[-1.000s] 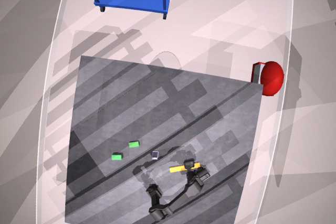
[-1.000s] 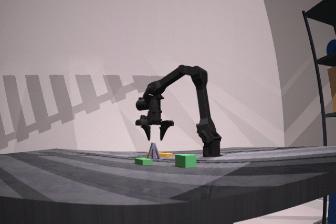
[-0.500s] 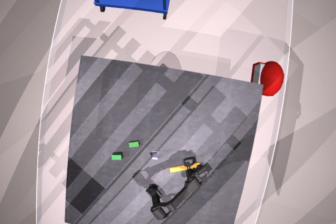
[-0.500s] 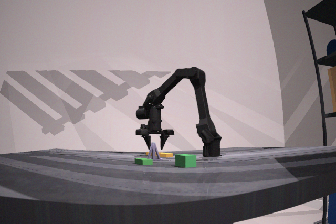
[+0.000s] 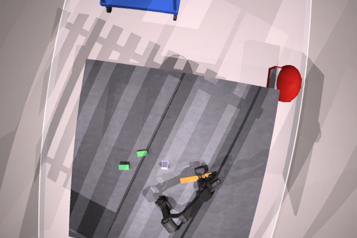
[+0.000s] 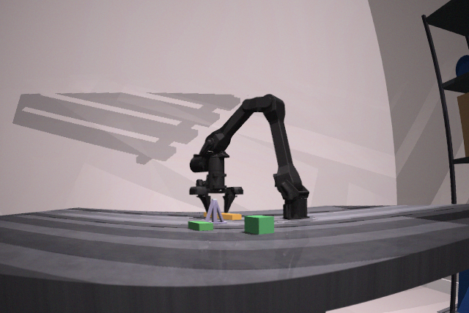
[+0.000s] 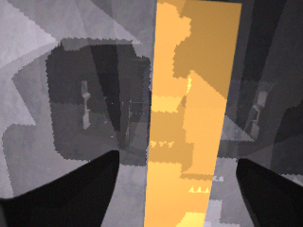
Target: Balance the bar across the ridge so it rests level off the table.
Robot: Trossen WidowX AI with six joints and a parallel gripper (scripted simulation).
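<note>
Now: gripper tip 3 cm to the right of the bar and 1 cm past it.
</note>
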